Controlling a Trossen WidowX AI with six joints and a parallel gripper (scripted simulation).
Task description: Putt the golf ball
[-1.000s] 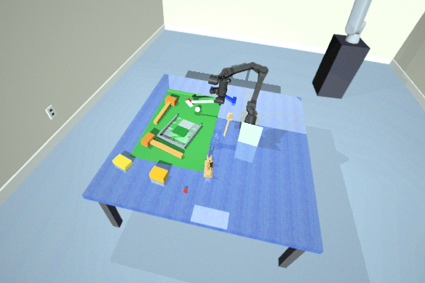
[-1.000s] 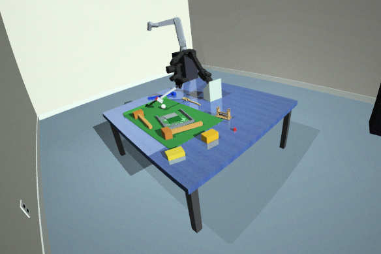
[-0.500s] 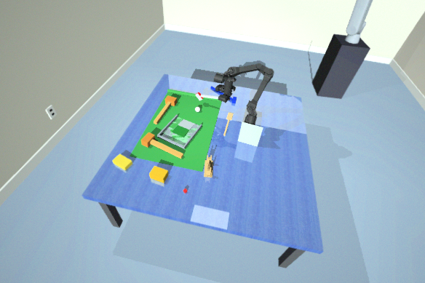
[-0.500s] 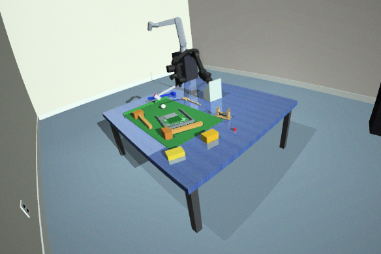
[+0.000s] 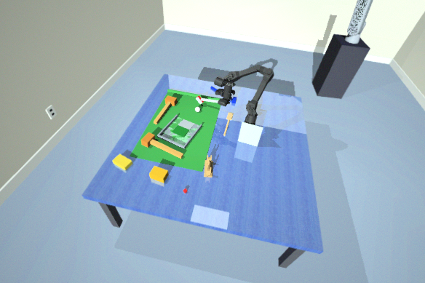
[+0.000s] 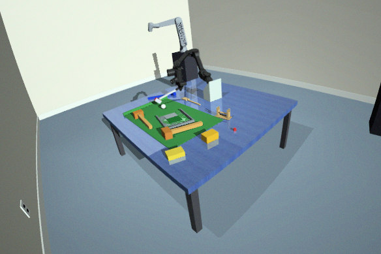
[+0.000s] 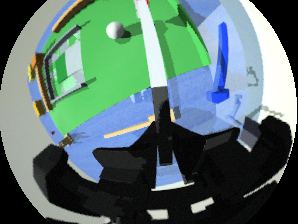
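Right now my gripper tip is 110 mm short of the red putter and 40 mm to the left of it. Also, from my gripper tip: green mat (300 mm ahead, 150 mm to the left, 100 mm below); wooden rack (520 mm to the left, 70 mm below, 70 mm ahead); white golf ball (210 mm ahead, 80 mm below, 10 mm to the right).
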